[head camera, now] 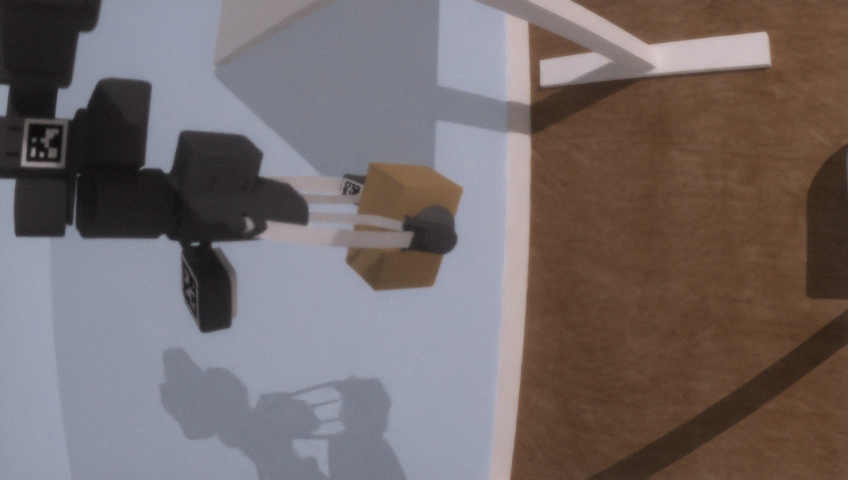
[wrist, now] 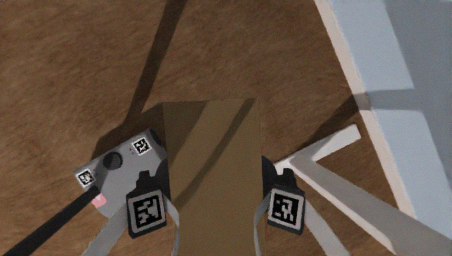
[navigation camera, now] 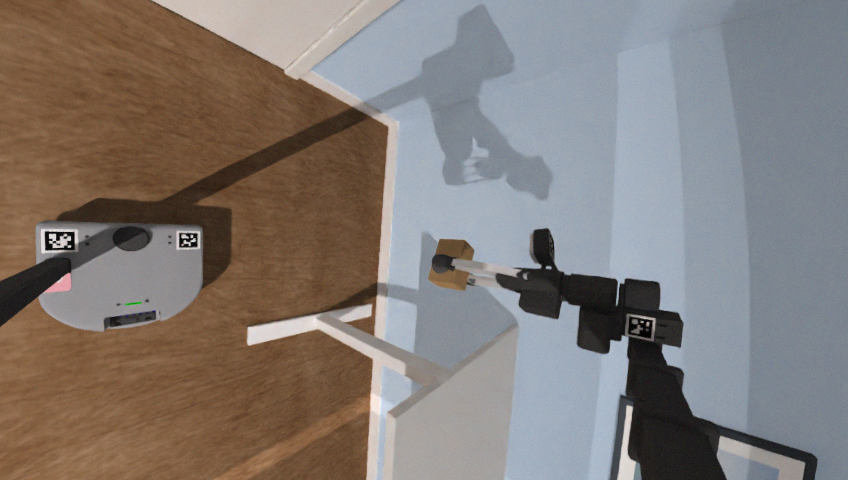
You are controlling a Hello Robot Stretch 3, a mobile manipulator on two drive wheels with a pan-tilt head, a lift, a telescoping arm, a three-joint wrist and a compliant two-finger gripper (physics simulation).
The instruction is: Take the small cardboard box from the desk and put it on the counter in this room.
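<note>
The small cardboard box (head camera: 401, 184) (navigation camera: 455, 248) (wrist: 215, 132) is brown and sits between the two fingertips. My gripper (head camera: 393, 208) (navigation camera: 456, 272) (wrist: 217, 174) is shut on it, one fingertip on each side, and holds it in the air near the blue wall. The desk (head camera: 261, 20) (navigation camera: 458, 416) has a pale grey top and white legs; it is beside the box, which is apart from it in the head and navigation views. In the wrist view, a desk leg (wrist: 350, 192) shows to the right of the box. The counter cannot be made out in these views.
The blue wall (head camera: 297, 315) (navigation camera: 571, 249) (wrist: 365, 45) with a pale baseboard runs beside the arm. My grey base (navigation camera: 119, 273) (wrist: 120, 182) stands on the brown wood floor. A framed picture (navigation camera: 767, 446) hangs near the arm. A white panel (navigation camera: 255, 23) stands beyond the floor's edge.
</note>
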